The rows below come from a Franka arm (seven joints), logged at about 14 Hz.
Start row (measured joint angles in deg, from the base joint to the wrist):
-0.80, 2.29, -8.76, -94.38, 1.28, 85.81, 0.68
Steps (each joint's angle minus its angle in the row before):
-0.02, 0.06, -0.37, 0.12, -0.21, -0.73, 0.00
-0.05, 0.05, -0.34, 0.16, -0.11, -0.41, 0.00
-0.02, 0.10, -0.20, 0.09, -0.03, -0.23, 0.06
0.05, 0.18, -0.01, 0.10, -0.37, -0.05, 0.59
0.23, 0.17, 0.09, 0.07, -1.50, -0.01, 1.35
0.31, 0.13, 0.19, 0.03, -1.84, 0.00, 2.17
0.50, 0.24, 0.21, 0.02, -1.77, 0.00, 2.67
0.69, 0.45, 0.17, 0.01, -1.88, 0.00, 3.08
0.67, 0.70, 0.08, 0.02, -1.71, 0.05, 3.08
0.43, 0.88, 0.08, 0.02, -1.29, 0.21, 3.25
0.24, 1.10, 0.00, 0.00, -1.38, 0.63, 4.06
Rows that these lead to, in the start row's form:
-0.82, 2.35, -9.13, -94.26, 1.07, 85.08, 0.68
-0.87, 2.40, -9.47, -94.10, 0.96, 84.67, 0.68
-0.89, 2.50, -9.67, -94.01, 0.93, 84.44, 0.74
-0.84, 2.68, -9.68, -93.91, 0.56, 84.39, 1.33
-0.61, 2.85, -9.59, -93.84, -0.94, 84.38, 2.68
-0.30, 2.98, -9.40, -93.81, -2.78, 84.38, 4.85
0.20, 3.22, -9.19, -93.79, -4.55, 84.38, 7.52
0.89, 3.67, -9.02, -93.78, -6.43, 84.38, 10.60
1.56, 4.37, -8.94, -93.76, -8.14, 84.43, 13.68
1.99, 5.25, -8.86, -93.74, -9.43, 84.64, 16.93
2.23, 6.35, -8.86, -93.74, -10.81, 85.27, 20.99

